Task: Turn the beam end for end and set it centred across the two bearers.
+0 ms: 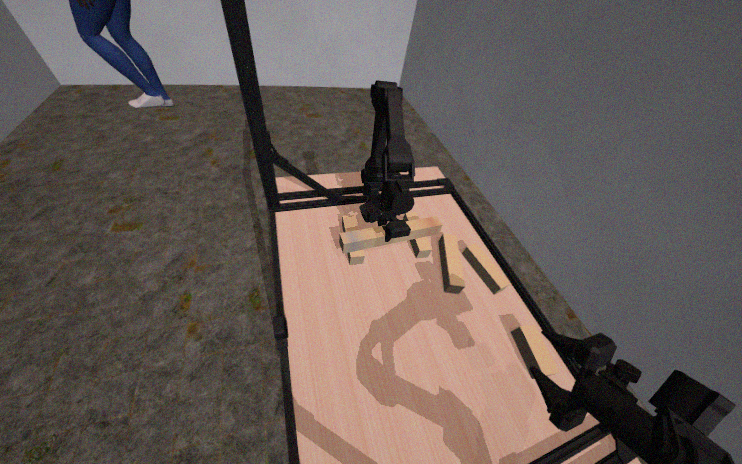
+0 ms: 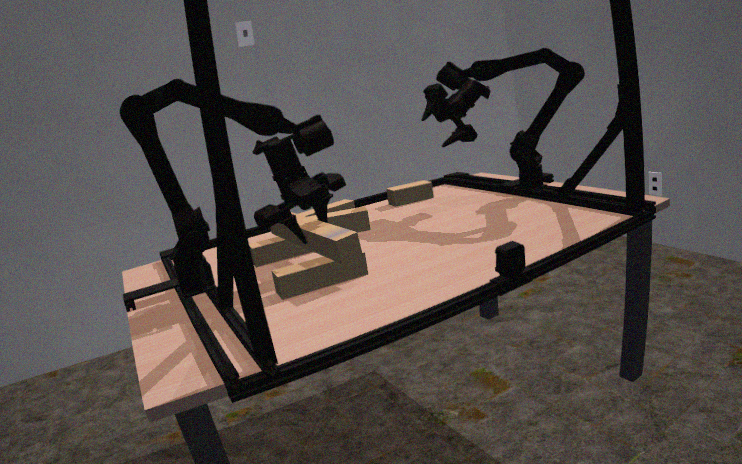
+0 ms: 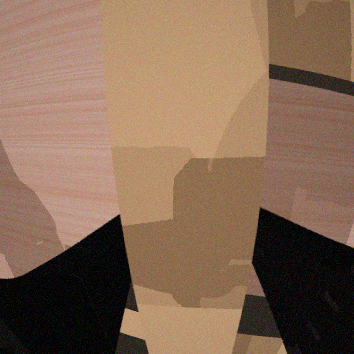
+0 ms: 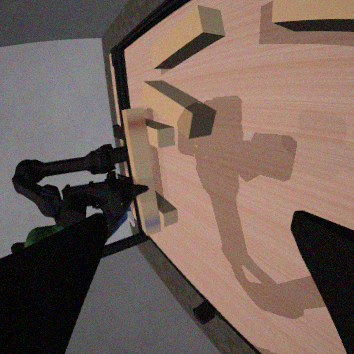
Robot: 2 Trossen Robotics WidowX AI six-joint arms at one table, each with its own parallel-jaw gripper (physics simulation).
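Places are measured from the left arm's base along level axes (x ahead, y left, z up), in metres.
Pixels of known places: left gripper, fingertip midpoint: (image 1: 383, 236) (image 3: 188, 214) (image 4: 145, 184); right gripper, fingertip midpoint: (image 1: 536, 349) (image 2: 432, 133) (image 4: 201, 222); left arm's base, link origin: (image 1: 370, 191) (image 2: 197, 289) (image 4: 127, 152); right arm's base, link origin: (image 2: 532, 187).
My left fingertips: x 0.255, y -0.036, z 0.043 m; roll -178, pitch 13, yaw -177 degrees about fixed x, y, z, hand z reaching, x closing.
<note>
Ahead of a thing's pixels: the offset from my left fingertips to its top centre. Level surfaces: height alone.
The wooden beam {dy +0.031, dx -0.003, dz +0.029 m} (image 1: 365, 237) (image 2: 334, 239) (image 3: 182, 88) (image 4: 141, 165) has a red band near one end and a blue band near the other. It spans the two short bearers {dy -0.090, dx -0.039, dz -0.018 m} (image 1: 355, 258) {dy +0.136, dx -0.019, dz -0.018 m} (image 1: 423, 249) (image 2: 318, 276) (image 4: 159, 135) at the far end of the table. My left gripper (image 1: 397, 228) (image 2: 311, 226) (image 3: 188, 214) is shut on the beam near its middle, from above. I cannot tell whether the beam rests fully on the bearers. My right gripper (image 1: 562, 410) (image 2: 437, 129) is open and empty, held high over the opposite end of the table.
Three loose wooden blocks {dy +0.203, dx +0.115, dz -0.012 m} (image 1: 452, 262) {dy +0.315, dx +0.159, dz -0.018 m} (image 1: 486, 267) {dy +0.304, dx +0.426, dz -0.015 m} (image 1: 535, 350) lie along the right side of the table {dz -0.062 m} (image 1: 346, 345). A black frame rail (image 1: 323, 195) runs just behind the bearers, and a tall black post (image 1: 251, 101) stands at the far left corner.
</note>
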